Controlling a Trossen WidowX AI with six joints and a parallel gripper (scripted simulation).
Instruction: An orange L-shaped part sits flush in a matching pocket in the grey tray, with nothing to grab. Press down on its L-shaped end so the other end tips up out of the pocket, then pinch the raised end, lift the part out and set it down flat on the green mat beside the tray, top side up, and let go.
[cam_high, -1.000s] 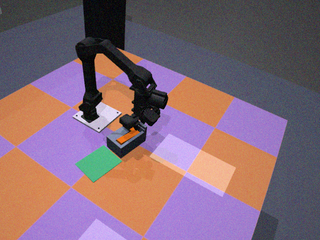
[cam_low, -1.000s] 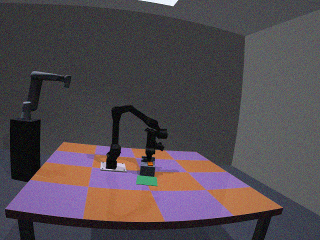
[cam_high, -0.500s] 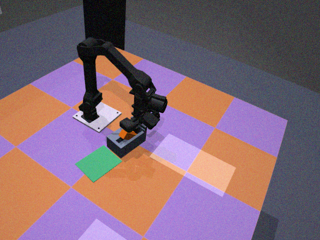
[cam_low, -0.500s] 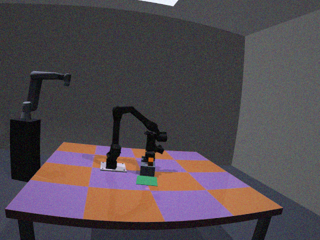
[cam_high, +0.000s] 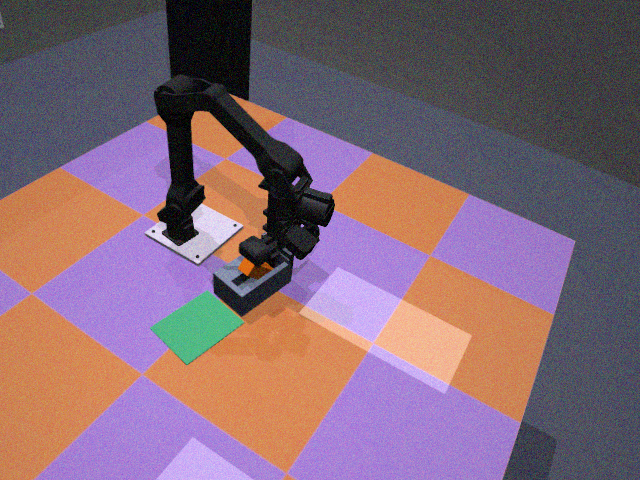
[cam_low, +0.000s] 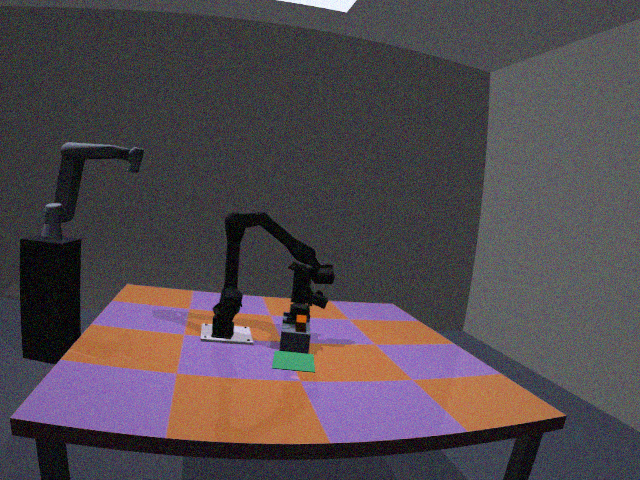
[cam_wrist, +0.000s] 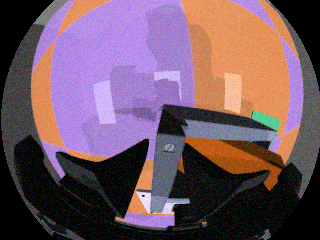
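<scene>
Right now the orange L-shaped part is 10 mm behind my gripper tip, 50 mm to the right of it and 10 mm above it. Round my gripper tip: green mat: 20 mm behind, 220 mm to the right, 50 mm below.
</scene>
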